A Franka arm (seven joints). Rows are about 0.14 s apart.
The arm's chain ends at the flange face. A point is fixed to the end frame.
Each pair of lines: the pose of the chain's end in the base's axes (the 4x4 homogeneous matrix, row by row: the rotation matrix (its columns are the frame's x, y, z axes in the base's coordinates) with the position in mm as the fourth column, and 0 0 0 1 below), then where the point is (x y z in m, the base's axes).
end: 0.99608 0.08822 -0.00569 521.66; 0.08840 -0.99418 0.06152 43.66; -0.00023 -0.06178 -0.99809 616.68; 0 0 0 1
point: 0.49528 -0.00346 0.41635
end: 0.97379 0.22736 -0.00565 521.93; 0.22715 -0.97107 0.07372 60.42; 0.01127 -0.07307 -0.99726 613.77; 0 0 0 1
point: 0.50415 0.01280 0.41261
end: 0.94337 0.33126 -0.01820 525.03; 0.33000 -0.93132 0.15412 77.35; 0.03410 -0.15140 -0.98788 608.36; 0 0 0 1
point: 0.51161 0.04472 0.40390
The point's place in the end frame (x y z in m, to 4 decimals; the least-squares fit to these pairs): -0.0304 0.0569 0.1972
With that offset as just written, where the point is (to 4 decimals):
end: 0.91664 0.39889 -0.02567 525.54; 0.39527 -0.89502 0.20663 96.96; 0.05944 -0.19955 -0.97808 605.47; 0 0 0 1
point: 0.5153 0.0748 0.3994
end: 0.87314 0.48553 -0.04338 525.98; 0.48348 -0.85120 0.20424 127.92; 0.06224 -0.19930 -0.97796 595.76; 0 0 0 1
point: 0.5185 0.1051 0.3897
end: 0.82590 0.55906 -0.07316 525.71; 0.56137 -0.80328 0.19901 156.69; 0.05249 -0.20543 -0.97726 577.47; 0 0 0 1
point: 0.5180 0.1332 0.3715
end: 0.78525 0.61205 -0.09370 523.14; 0.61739 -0.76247 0.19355 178.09; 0.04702 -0.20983 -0.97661 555.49; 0 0 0 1
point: 0.5156 0.1541 0.3495
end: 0.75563 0.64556 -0.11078 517.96; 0.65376 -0.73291 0.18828 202.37; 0.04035 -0.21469 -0.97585 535.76; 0 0 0 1
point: 0.5099 0.1779 0.3299
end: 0.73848 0.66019 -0.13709 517.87; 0.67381 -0.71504 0.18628 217.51; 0.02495 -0.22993 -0.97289 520.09; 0 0 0 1
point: 0.5060 0.1931 0.3144
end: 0.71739 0.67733 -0.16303 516.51; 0.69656 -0.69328 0.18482 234.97; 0.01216 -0.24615 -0.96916 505.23; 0 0 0 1
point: 0.5011 0.2108 0.2997
